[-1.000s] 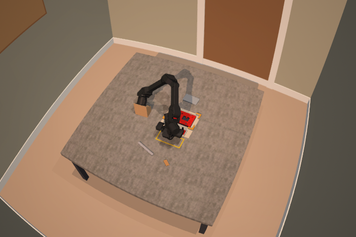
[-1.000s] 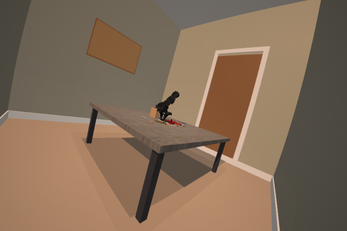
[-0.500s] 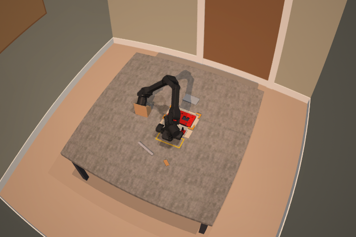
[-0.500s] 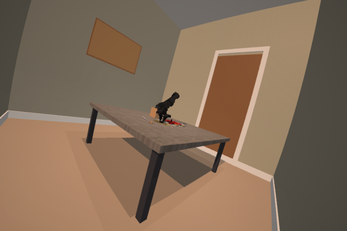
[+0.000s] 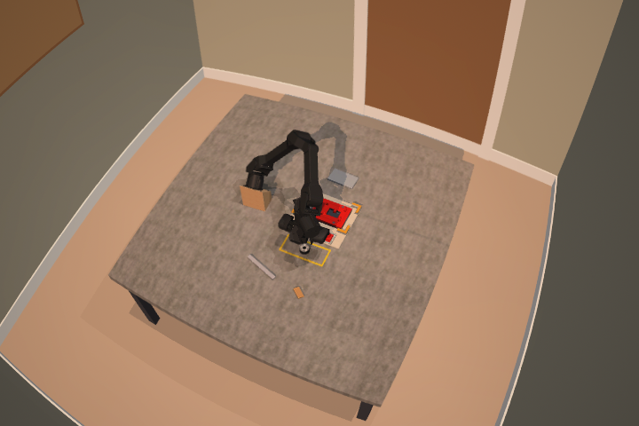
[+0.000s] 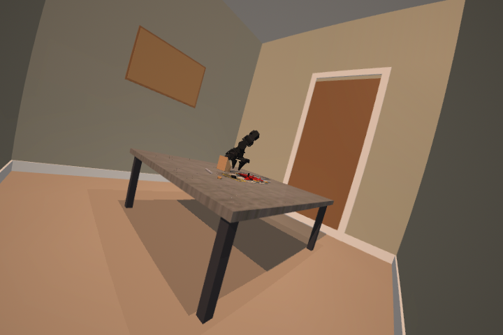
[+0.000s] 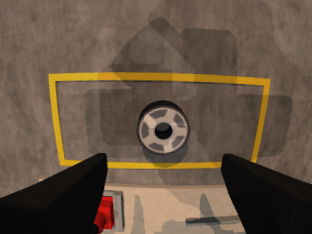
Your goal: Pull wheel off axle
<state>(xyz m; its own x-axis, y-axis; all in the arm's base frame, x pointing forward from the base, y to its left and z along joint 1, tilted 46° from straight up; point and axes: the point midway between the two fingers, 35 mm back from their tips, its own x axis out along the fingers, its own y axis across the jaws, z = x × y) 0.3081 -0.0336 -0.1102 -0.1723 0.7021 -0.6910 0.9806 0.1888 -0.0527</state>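
My gripper tip is now 60 mm above the wheel. From my gripper tip the other things lie so: grey bar (110 mm behind, 160 mm to the right, 60 mm below); small orange block (80 mm ahead, 180 mm to the right, 60 mm below).
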